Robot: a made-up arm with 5 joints.
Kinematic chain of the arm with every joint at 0, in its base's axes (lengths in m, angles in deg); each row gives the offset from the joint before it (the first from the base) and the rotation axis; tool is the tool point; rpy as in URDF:
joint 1: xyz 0 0 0.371 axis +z
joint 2: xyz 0 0 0 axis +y
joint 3: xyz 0.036 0 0.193 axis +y
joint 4: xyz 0.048 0 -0.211 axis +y
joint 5: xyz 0.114 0 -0.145 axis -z
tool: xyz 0 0 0 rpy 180 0 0
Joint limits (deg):
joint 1: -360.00..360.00
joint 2: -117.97..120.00
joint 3: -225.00..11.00
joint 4: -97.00..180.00
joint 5: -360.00..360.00
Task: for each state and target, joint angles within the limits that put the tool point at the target. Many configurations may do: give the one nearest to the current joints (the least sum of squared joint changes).
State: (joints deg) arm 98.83 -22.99 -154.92 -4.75 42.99
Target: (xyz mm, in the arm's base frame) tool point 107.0 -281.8 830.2
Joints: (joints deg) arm 110.79 -24.52 -165.21 -20.20 42.99
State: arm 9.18 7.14 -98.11 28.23 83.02
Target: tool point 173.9 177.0 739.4
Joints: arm 45.51 -38.30 -80.24 50.45 83.02
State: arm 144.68 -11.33 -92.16 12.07 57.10
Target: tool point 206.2 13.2 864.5
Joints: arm 183.66 -64.62 -93.19 -10.74 57.10
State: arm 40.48 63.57 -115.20 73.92 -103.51
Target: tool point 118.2 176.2 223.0
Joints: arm 56.15 43.02 -84.59 121.05 -103.51
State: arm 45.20 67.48 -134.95 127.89 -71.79
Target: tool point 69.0 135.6 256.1
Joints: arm 63.03 66.32 -95.72 157.83 -71.79
